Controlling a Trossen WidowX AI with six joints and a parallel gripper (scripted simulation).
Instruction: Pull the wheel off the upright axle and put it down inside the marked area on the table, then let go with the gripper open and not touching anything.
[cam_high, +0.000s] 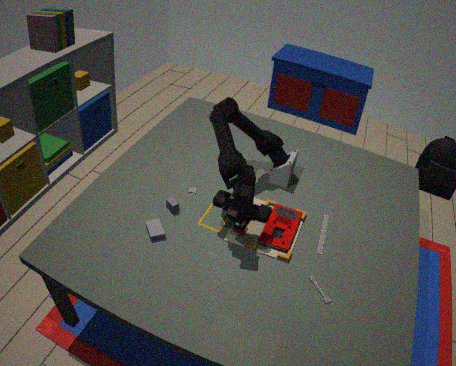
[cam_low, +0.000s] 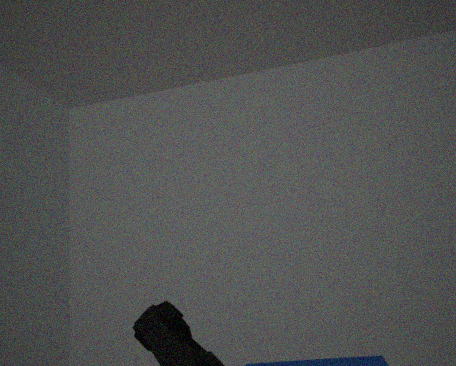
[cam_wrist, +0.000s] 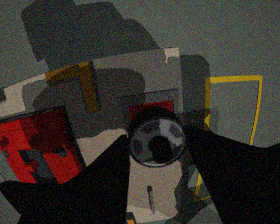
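Now: the black wheel right at my gripper tip.
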